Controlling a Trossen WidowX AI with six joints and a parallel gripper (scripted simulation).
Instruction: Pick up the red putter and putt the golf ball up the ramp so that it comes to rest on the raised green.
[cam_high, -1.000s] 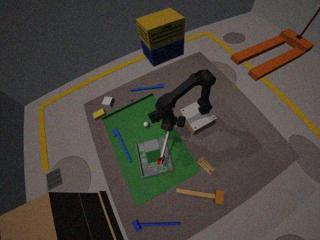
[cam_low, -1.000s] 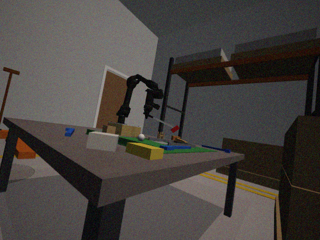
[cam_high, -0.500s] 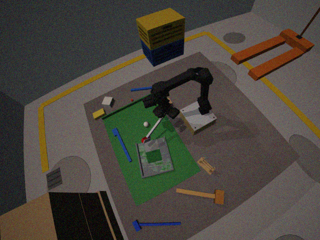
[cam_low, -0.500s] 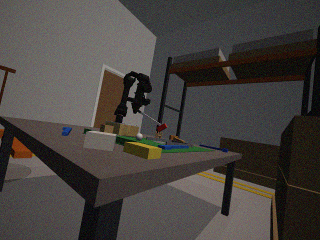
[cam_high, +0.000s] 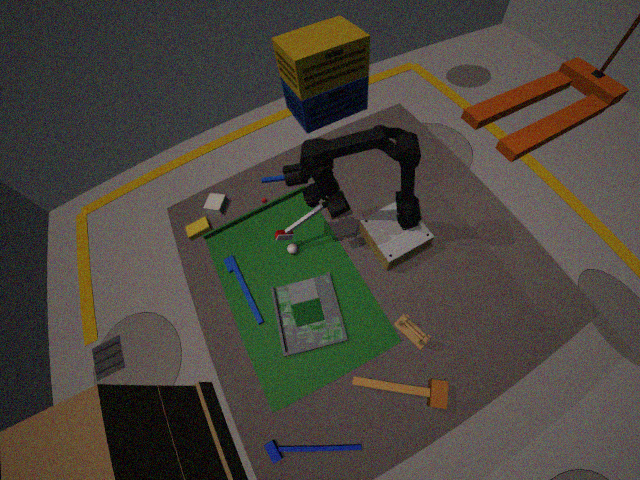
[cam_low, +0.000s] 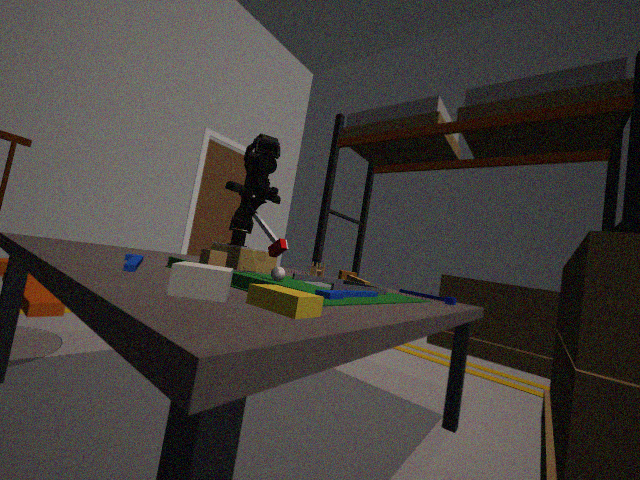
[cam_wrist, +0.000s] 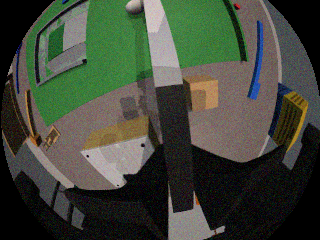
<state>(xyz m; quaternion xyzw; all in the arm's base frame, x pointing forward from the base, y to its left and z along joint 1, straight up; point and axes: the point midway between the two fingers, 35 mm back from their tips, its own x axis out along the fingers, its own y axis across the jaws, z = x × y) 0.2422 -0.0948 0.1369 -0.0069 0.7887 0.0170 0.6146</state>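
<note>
Right now the tan block is 10 mm behind my gripper tip, 90 mm to the right of it and 160 mm below it. The rest, counted from my gripper tip: red putter 110 mm ahead, 10 mm to the left, 30 mm below; then white golf ball 200 mm ahead, 30 mm to the left, 170 mm below; then green mat 240 mm ahead, 160 mm to the left, 190 mm below.
</note>
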